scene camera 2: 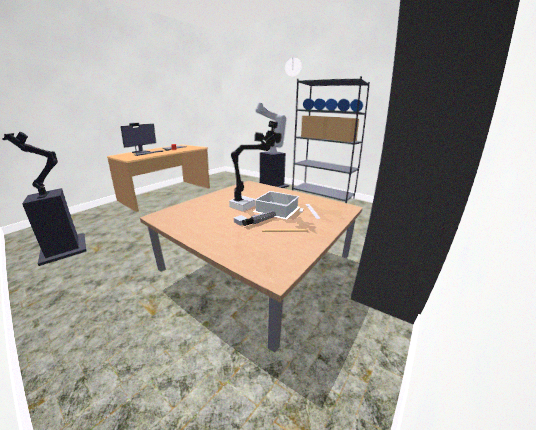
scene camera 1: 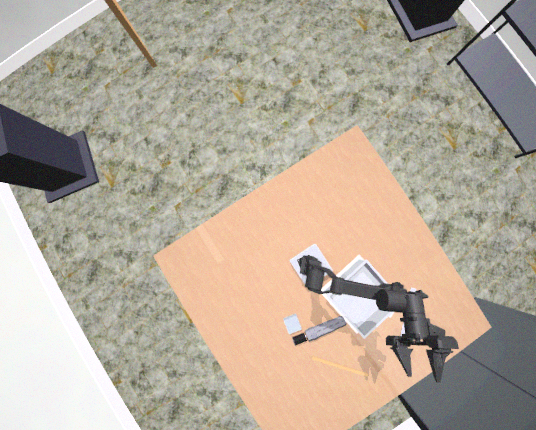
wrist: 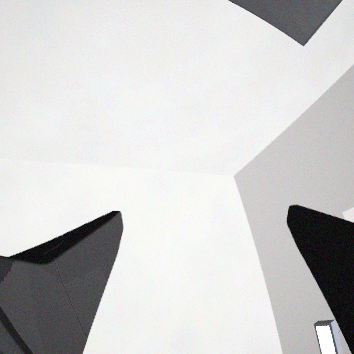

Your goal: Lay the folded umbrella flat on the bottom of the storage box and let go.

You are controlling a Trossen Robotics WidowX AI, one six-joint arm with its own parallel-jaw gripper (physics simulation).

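Seen in the pictures: gripper, fingertip midpoint: (scene camera 2: 274,129) (scene camera 1: 423,379) (wrist: 206,217); arm's base, link origin: (scene camera 2: 238,199) (scene camera 1: 305,263).
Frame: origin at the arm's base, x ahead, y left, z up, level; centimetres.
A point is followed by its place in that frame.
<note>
The folded umbrella (scene camera 1: 325,329) {x 33.6, y -2.5, z -0.3 cm} (scene camera 2: 261,218) {x 36.7, y -6.2, z -2.0 cm}, grey with a black handle, lies flat on the table outside the storage box. Its far end is close to the box's edge; whether they touch I cannot tell. The storage box (scene camera 1: 352,308) {x 31.1, y 14.5, z -5.3 cm} (scene camera 2: 275,208) {x 33.8, y 10.0, z 0.4 cm} is light grey and open-topped, and stands upright near the arm's base; the arm hides part of it in scene view 1. My gripper (scene camera 1: 424,378) {x 28.4, y 12.3, z 56.8 cm} (wrist: 206,217) {x 28.4, y 12.3, z 56.8 cm} is open and empty, high above the table and away from the umbrella. The wrist view shows walls between the spread fingers; umbrella and box do not show there.
A pale small block (scene camera 1: 292,324) {x 26.2, y -16.7, z -2.1 cm} (scene camera 2: 240,220) {x 29.7, y -19.1, z -2.2 cm} lies beside the umbrella's handle. A thin yellow stick (scene camera 1: 340,366) {x 56.0, y -1.9, z -4.6 cm} (scene camera 2: 285,231) {x 56.7, y -2.6, z -5.4 cm} lies on the umbrella's other side. A white strip (scene camera 2: 313,211) {x 47.7, y 39.0, z -5.4 cm} lies beyond the box. The wooden table (scene camera 1: 260,235) {x -20.5, y -15.9, z -5.6 cm} (scene camera 2: 200,230) {x 19.2, y -44.6, z -5.7 cm} carries these things.
</note>
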